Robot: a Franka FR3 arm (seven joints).
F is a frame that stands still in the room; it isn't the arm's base.
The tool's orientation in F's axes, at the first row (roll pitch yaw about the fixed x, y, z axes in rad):
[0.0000, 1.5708, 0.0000]
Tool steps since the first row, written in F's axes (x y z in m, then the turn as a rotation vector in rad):
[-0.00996, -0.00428, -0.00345, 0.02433, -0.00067, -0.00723]
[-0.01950, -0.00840, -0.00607, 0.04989, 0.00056, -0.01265]
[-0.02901, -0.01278, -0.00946, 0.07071, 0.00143, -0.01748]
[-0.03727, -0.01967, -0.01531, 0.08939, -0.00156, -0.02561]
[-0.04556, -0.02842, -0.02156, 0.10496, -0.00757, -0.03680]
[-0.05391, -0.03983, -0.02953, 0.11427, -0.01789, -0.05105]
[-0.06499, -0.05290, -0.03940, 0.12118, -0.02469, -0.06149]
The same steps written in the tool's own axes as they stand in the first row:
[0.00345, -0.00428, -0.00996, 0.00723, -0.00067, 0.02433]
[0.00607, -0.00840, -0.01950, 0.01265, 0.00056, 0.04989]
[0.00946, -0.01278, -0.02901, 0.01748, 0.00143, 0.07071]
[0.01531, -0.01967, -0.03727, 0.02561, -0.00156, 0.08939]
[0.02156, -0.02842, -0.04556, 0.03680, -0.00757, 0.10496]
[0.02953, -0.03983, -0.05391, 0.05105, -0.01789, 0.11427]
[0.03940, -0.05290, -0.06499, 0.06149, -0.02469, 0.12118]

